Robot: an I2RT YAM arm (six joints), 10 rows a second.
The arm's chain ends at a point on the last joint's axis. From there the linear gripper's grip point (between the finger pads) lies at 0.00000 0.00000 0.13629 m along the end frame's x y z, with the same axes.
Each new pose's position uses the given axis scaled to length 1; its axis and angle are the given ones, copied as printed.
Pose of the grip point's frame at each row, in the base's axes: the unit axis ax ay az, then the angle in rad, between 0 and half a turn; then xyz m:
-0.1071 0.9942 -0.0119 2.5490 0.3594 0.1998 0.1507
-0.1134 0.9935 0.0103 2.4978 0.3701 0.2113 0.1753
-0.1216 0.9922 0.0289 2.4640 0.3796 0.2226 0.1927
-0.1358 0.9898 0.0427 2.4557 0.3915 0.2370 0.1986
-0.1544 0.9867 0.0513 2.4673 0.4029 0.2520 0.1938
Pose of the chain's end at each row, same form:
-0.1071 0.9942 -0.0119 2.5490 0.2834 0.1946 0.2637
-0.1134 0.9935 0.0103 2.4978 0.2891 0.1995 0.2843
-0.1216 0.9922 0.0289 2.4640 0.2957 0.2053 0.2987
-0.1358 0.9898 0.0427 2.4557 0.3075 0.2151 0.3036
-0.1544 0.9867 0.0513 2.4673 0.3209 0.2266 0.2996

